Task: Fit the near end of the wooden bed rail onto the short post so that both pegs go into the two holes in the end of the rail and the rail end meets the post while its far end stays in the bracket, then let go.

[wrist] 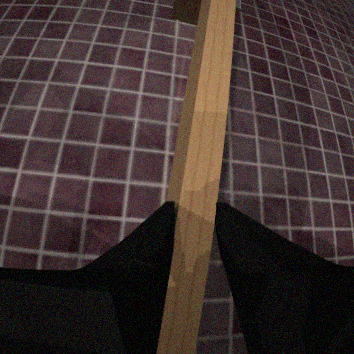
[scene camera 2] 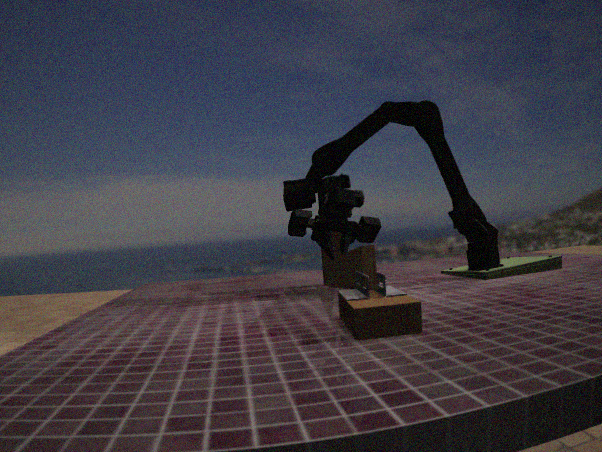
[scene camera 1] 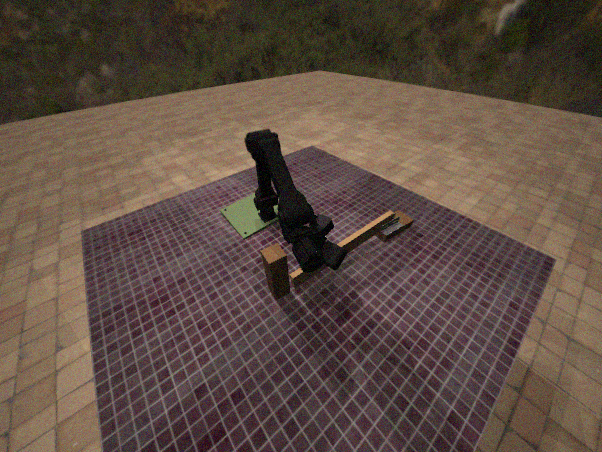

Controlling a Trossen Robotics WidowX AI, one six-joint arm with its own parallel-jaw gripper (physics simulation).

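Where they show: gripper, between the fingertips: (wrist: 194,209) (scene camera 1: 329,252); arm's base, origin of its link: (scene camera 2: 485,268) (scene camera 1: 267,215).
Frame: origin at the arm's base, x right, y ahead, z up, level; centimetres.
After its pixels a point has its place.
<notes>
The long wooden bed rail (scene camera 1: 367,231) @(z 6.4, x -22.1, y 34.2 cm) (scene camera 2: 368,262) @(z 6.2, x -35.5, y 33.0 cm) (wrist: 207,125) @(z 6.1, x -10.2, y 33.7 cm) runs between the short post and the bracket. My gripper (scene camera 1: 322,259) @(z 5.3, x -6.0, y 33.9 cm) (scene camera 2: 339,251) @(z 5.3, x -6.0, y 33.9 cm) (wrist: 194,209) @(z 5.3, x -6.0, y 33.9 cm) is shut on the rail, part way along it. The brown post (scene camera 1: 276,274) (scene camera 2: 330,272) stands upright. In scene camera 1 the rail's near end is close beside the post, with a narrow gap showing low down. The far end is between the upright metal plates of the bracket (scene camera 1: 403,220) @(z 2.0, x -42.4, y 34.7 cm) (scene camera 2: 382,317) @(z 0.7, x -46.1, y 33.7 cm), seen in scene camera 2. How deep it sits is unclear. The pegs and holes are hidden.
The arm rises from a green base plate (scene camera 1: 240,220) @(z -0.2, x 11.0, y -3.5 cm) (scene camera 2: 530,265) @(z 0.1, x -6.2, y -8.3 cm) on the tiled purple mat (scene camera 1: 165,340) @(z -1.6, x 45.2, y 29.9 cm) (scene camera 2: 210,380) @(z -1.6, x -57.3, y 51.1 cm) (wrist: 100,150) @(z -1.6, x -10.5, y 26.8 cm). In scene camera 1 the arm's wrist and gripper cover the rail's middle. Beige paving surrounds the mat.
</notes>
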